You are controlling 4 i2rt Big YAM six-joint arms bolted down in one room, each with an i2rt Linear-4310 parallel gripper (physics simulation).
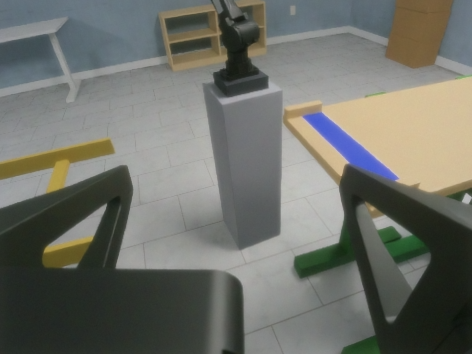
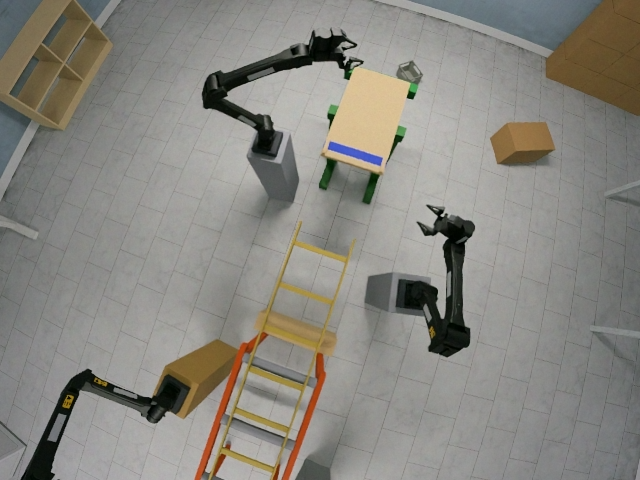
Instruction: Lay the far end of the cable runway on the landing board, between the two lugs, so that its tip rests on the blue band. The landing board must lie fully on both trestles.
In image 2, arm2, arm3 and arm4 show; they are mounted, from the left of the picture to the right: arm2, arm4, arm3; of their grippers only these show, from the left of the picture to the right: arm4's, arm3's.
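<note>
The yellow cable runway [image 1: 75, 152] [image 2: 320, 251] rests on an orange stand. Its far end hangs apart from the landing board [image 1: 435, 130] [image 2: 368, 111]. The board lies on the green trestles [image 1: 322, 256] [image 2: 370, 189]; their tops are mostly hidden beneath it. The blue band [image 1: 347, 145] [image 2: 355, 153] runs across the board's near end, with a lug [image 1: 303, 108] at its left corner. Arm4's gripper [image 2: 358, 53] is open, beside the board's back left corner. Arm3's gripper [image 1: 235, 169] [image 2: 423, 215] is open and empty, to the right of the runway's far end.
Arm4's grey pedestal [image 1: 252, 165] [image 2: 276, 173] stands left of the board. Arm3's pedestal [image 2: 382, 291] stands right of the runway. A pale wooden beam [image 2: 330, 343] crosses beneath the runway. A grey crate [image 2: 409, 71] stands behind the board and a cardboard box [image 2: 524, 142] at right.
</note>
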